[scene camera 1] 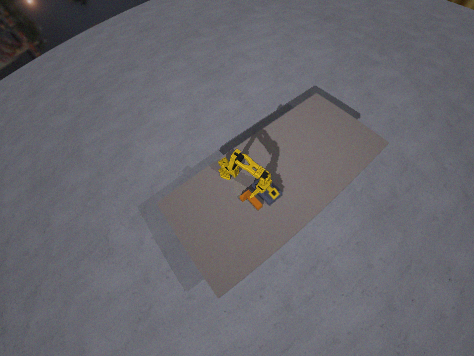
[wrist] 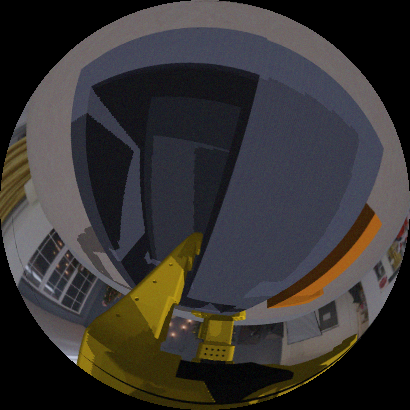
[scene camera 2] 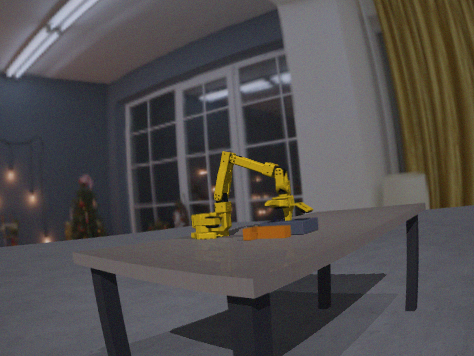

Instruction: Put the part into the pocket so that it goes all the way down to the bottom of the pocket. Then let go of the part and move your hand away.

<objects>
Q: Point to an orange L-shaped part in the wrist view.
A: At 308,287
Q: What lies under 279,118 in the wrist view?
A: A grey-blue pocket block.
</objects>
